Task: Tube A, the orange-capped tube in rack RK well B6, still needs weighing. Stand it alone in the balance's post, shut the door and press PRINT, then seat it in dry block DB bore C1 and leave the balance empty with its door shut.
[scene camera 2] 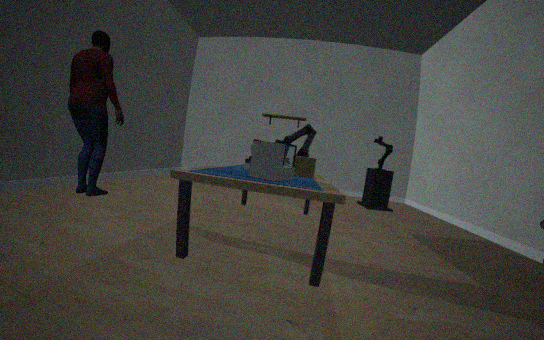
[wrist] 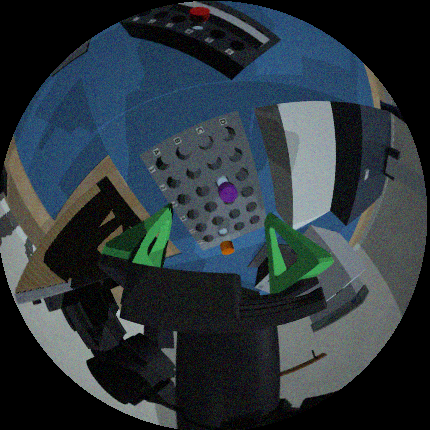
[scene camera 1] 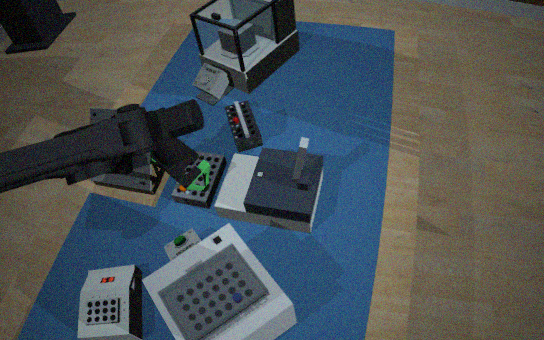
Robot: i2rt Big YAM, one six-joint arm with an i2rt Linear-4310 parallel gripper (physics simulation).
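Places are measured from the arm's base along level axes (x ahead, y left, z up), in millimetres.
Pixels of known places: gripper, between the fingertips: (wrist: 221,212) (scene camera 1: 194,179); arm's base, origin of its link: (scene camera 2: 303,165) (wrist: 78,285).
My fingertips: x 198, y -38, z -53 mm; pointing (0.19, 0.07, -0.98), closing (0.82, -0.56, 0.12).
Observation:
For each thing: its top centre in the pictures, then the offset to it from my fingertips. "*": a spot on its surface instead.
- Tube A's orange cap, centre of its top: (wrist: 227,251) (scene camera 1: 182,186) dz +20, dx -12, dy -34 mm
- lettered grey rack's, centre of its top: (wrist: 215,194) (scene camera 1: 198,174) dz -5, dx +4, dy +16 mm
- balance, centre of its top: (scene camera 1: 229,4) (scene camera 2: 280,141) dz +187, dx +20, dy +423 mm
- small control panel, a spot on its surface: (scene camera 1: 211,82) * dz +27, dx -29, dy +291 mm
- white block with a red display, centre of its top: (scene camera 1: 101,297) dz +34, dx -103, dy -306 mm
- purple-capped tube, centre of its top: (wrist: 228,194) dz +19, dx +14, dy +25 mm
- dark rack, centre of its top: (scene camera 1: 241,117) dz +12, dx +74, dy +180 mm
- red cap, centre of its top: (scene camera 1: 235,119) dz +21, dx +64, dy +165 mm
- dark-lidded instrument, centre of its top: (wrist: 383,179) (scene camera 1: 266,169) dz +66, dx +173, dy -9 mm
- white many-well device, a spot on its surface: (scene camera 1: 280,300) * dz +100, dx +241, dy -274 mm
Tube A's orange cap (scene camera 1: 182,188) (wrist: 227,247) shows at the lettered grey rack's (scene camera 1: 192,201) (wrist: 202,159) far edge from the letters; its body is mostly hidden. My gripper (scene camera 1: 198,177) (wrist: 221,212) is open and empty above the rack, its green fingertips on either side, with the orange cap lower in the wrist view, between the fingers' lines. The balance (scene camera 1: 272,62) (scene camera 2: 272,160) stands at the mat's far end, with a small control panel (scene camera 1: 211,82) in front; its door state and post are unclear. A white block with a red display (scene camera 1: 100,292), likely the dry block, stands lower left.
A purple-capped tube (wrist: 228,192) stands mid-rack. A dark rack (scene camera 1: 243,125) (wrist: 220,62) with a red cap (scene camera 1: 236,120) (wrist: 199,13) lies towards the balance. A dark-lidded instrument (scene camera 1: 285,185) (wrist: 312,160) stands beside the grey rack. A white many-well device (scene camera 1: 280,300) is nearer. A person (scene camera 2: 92,90) stands left.

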